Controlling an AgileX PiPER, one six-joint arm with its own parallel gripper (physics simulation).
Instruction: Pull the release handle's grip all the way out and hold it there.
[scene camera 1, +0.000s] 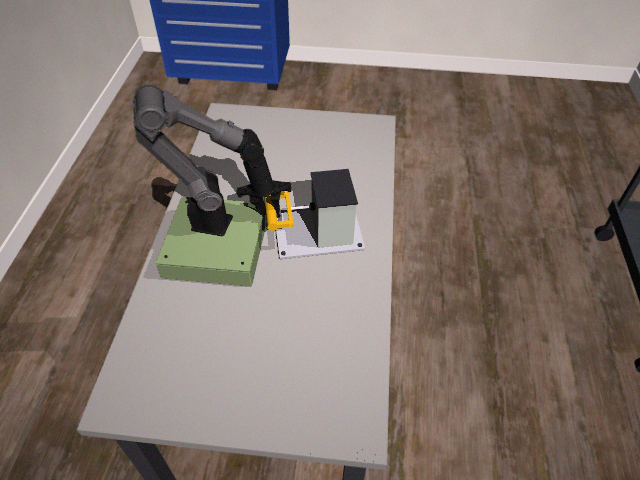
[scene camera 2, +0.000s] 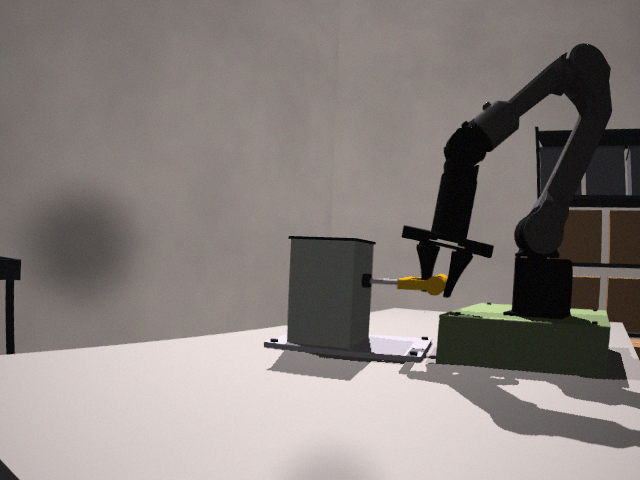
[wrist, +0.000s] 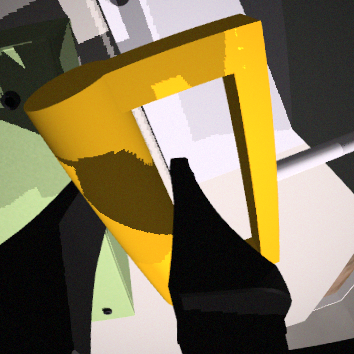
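Observation:
The release handle's yellow grip is a thick round bar with a rectangular loop. A bare stretch of its pale rod shows between the loop and the grey-green housing. My gripper points down and is shut on the round bar, one finger through the loop and the other on the outer side, facing the arm's base. The fingers hide part of the bar in the wrist view.
The housing stands on a white plate on the table. The arm stands on a green block, close beside the plate. A blue cabinet stands on the floor beyond the table.

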